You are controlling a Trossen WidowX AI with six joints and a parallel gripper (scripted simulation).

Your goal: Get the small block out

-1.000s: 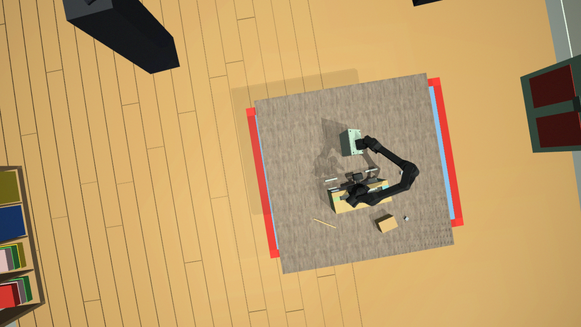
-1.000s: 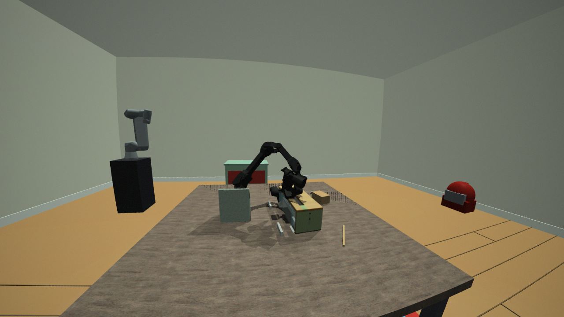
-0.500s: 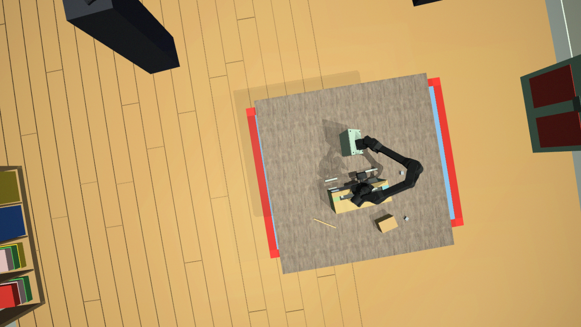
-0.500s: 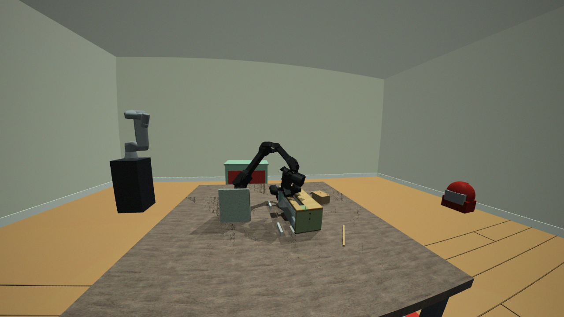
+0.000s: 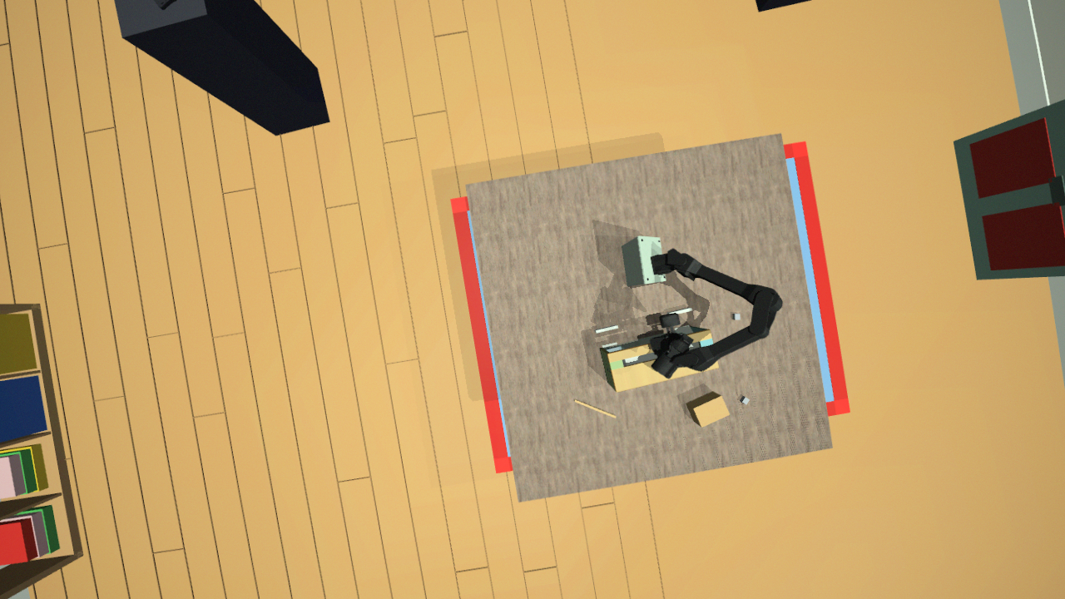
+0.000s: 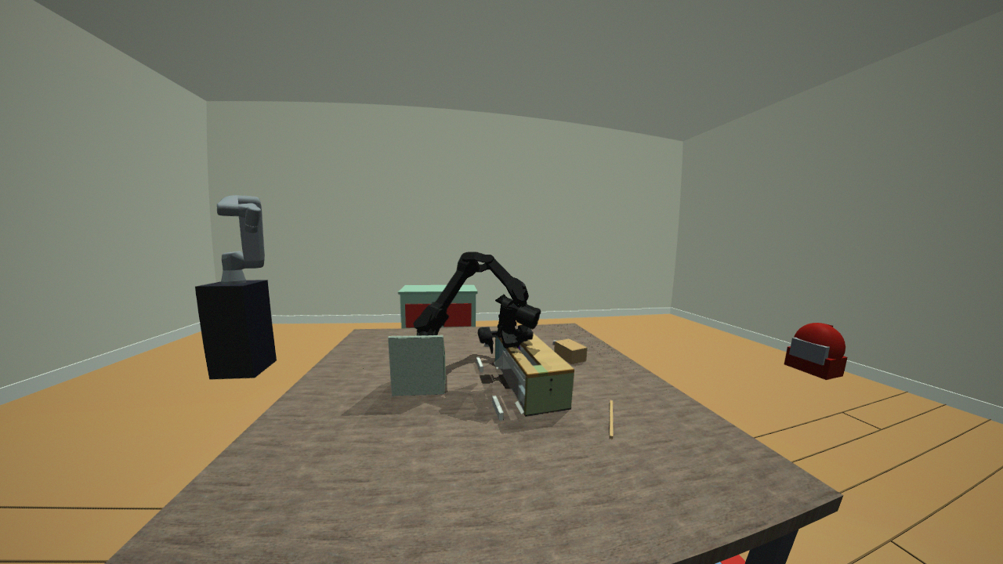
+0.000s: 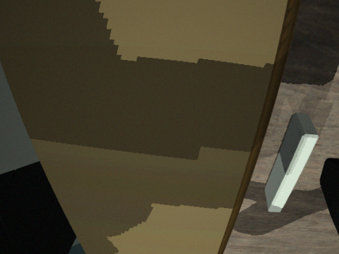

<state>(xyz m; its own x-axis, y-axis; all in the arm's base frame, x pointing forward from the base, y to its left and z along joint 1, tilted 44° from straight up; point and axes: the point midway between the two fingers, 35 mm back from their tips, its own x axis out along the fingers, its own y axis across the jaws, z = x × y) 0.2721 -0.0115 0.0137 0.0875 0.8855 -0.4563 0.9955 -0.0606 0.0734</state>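
Now: gripper tip 5 cm short of the small purple block and 2 cm to the right of it. Also, from my gripper tip: clear-fronted box (7 cm to the right, 3 cm below, 3 cm ahead); then thin wooden stick (33 cm to the right, 23 cm ahead, 9 cm below); then tan box (33 cm ahead, 9 cm to the left, 6 cm below).
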